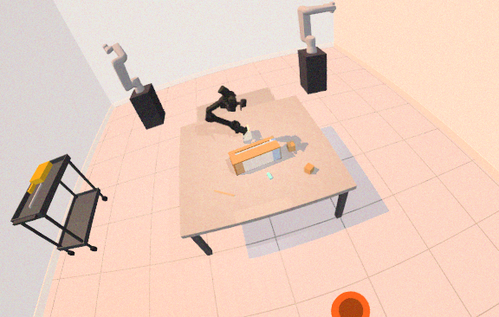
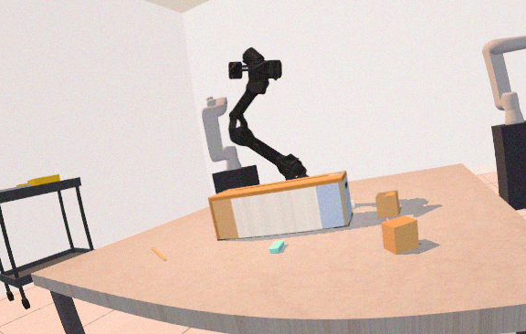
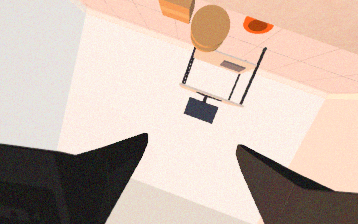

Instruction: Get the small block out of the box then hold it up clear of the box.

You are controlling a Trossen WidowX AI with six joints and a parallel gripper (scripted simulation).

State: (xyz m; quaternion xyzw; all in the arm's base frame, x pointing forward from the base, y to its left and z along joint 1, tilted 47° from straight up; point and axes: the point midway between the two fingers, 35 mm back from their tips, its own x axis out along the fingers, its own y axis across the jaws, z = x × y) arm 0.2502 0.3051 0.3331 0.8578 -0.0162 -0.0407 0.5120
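The long orange box is 6 cm to the left of my gripper tip and 43 cm below it. Also, from my gripper tip: teal eraser (23 cm ahead, 12 cm to the left, 48 cm below); thin orange stick (27 cm ahead, 24 cm to the right, 49 cm below); tan block (1 cm ahead, 6 cm to the left, 40 cm below).
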